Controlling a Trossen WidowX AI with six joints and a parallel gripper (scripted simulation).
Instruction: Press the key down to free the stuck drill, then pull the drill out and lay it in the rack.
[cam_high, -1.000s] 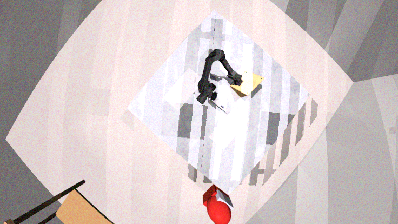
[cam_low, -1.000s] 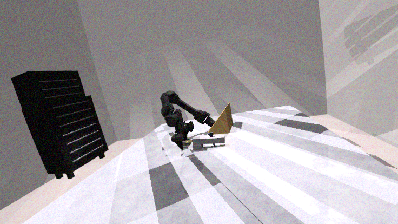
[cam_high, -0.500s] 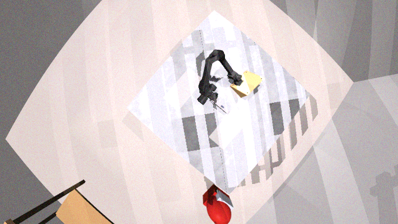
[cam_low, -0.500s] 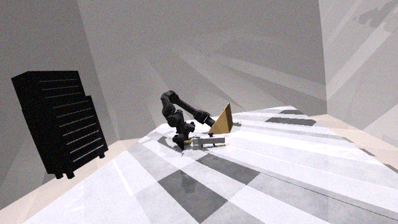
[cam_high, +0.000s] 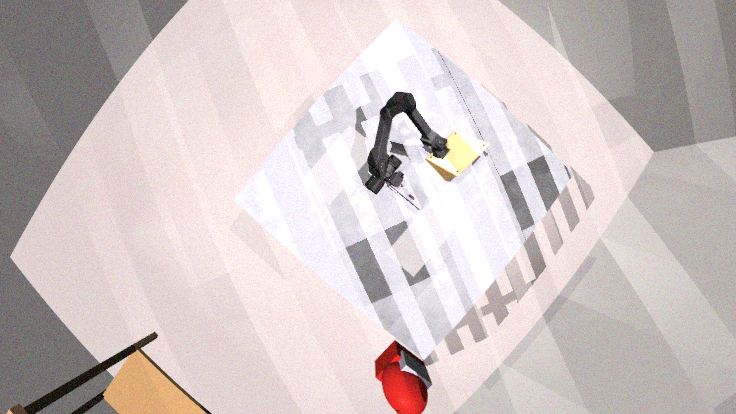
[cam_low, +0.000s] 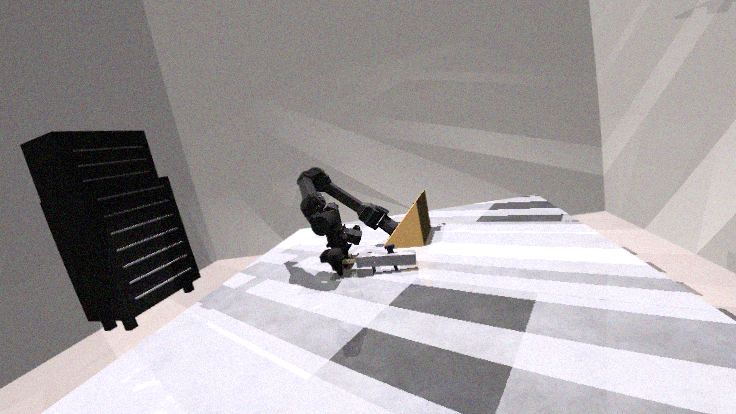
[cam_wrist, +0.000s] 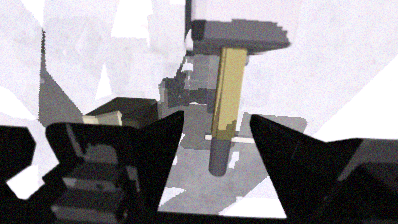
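My gripper tip is 4 cm to the right of the drill and 3 cm below it. From my gripper tip the other things lie so: dark key (16 cm to the left, 4 cm above); olive block (8 cm behind, 3 cm to the right).
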